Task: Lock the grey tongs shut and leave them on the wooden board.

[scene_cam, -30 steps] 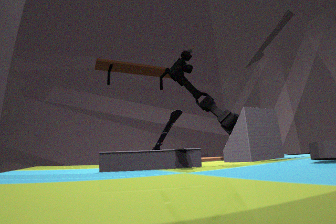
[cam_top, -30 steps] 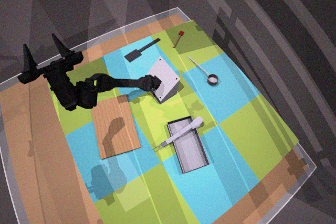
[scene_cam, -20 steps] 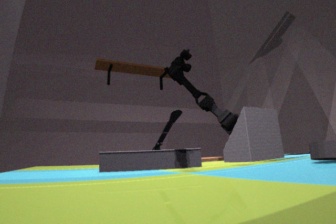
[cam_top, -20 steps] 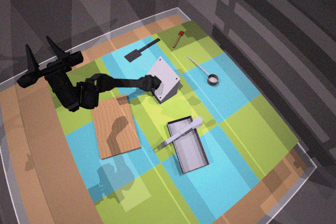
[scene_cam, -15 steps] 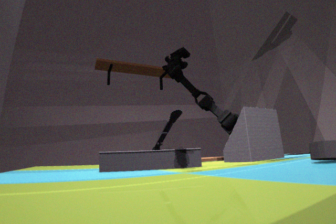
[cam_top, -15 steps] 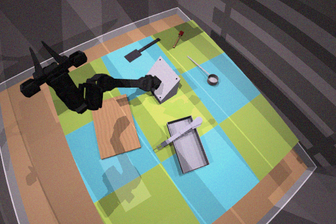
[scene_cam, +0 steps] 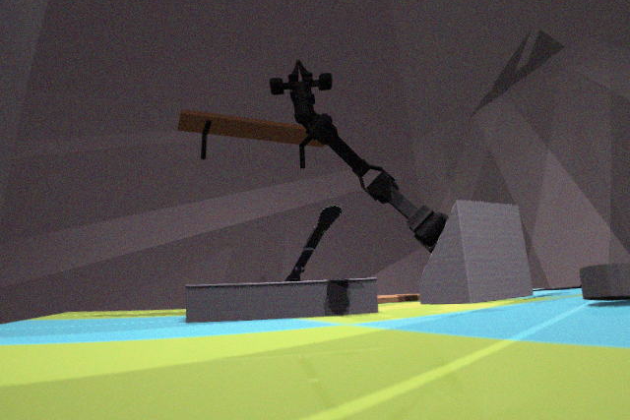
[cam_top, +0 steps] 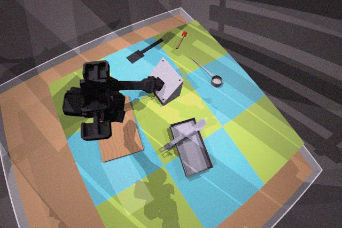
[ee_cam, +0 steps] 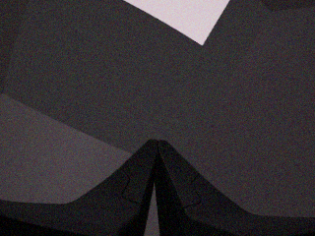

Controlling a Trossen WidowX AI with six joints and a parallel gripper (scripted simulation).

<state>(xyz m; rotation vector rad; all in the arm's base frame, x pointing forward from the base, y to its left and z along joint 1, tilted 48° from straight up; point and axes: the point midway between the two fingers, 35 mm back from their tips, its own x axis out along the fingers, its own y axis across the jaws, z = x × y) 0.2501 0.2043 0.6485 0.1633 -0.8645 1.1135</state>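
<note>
The yellow lock piece is 68 cm below my gripper tip, 22 cm to the left of it and 14 cm ahead of it. From my gripper tip the other things lie so: wooden board (73 cm below, 16 cm behind, 1 cm to the right); then dark roasting tin (71 cm below, 25 cm to the left, 21 cm ahead); then black spatula (73 cm below, 52 cm behind, 47 cm to the left).
</note>
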